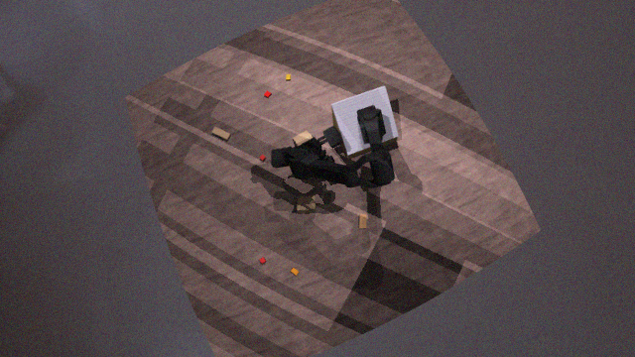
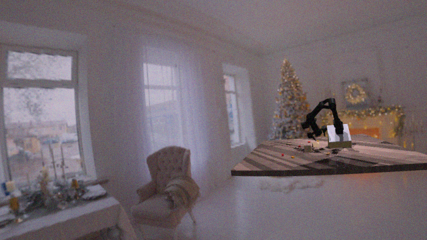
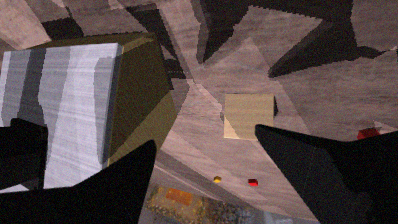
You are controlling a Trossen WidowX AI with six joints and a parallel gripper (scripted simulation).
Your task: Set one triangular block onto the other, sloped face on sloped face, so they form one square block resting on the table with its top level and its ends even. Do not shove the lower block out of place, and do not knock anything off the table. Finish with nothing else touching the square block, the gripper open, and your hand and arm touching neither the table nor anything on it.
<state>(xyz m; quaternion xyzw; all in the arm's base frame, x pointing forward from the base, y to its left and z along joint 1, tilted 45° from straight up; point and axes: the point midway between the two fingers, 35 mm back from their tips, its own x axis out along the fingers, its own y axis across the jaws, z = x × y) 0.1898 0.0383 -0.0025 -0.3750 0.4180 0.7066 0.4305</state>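
My gripper tip is now 40 mm short of the triangular block, 50 mm to the left of it and 60 mm above it. Also, from my gripper tip: tan bar (50 mm behind, 290 mm to the left, 80 mm below).
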